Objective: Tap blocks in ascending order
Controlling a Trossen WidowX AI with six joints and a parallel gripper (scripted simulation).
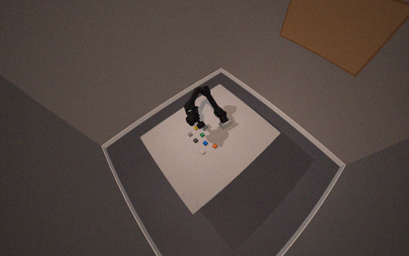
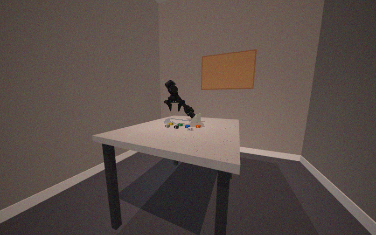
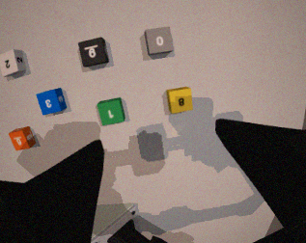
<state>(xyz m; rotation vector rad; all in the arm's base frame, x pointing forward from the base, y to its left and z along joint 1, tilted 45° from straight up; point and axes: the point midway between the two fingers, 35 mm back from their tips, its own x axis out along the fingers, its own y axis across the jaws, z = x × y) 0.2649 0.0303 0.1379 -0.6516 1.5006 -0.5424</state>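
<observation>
The grey block lies 120 mm below my gripper tip, 80 mm ahead of it and 20 mm to the right of it. Also, from my gripper tip: yellow block: 120 mm below, 50 mm to the right; then green block: 120 mm below, 50 mm to the left, 10 mm behind; then black block: 120 mm below, 70 mm to the left, 70 mm ahead.
</observation>
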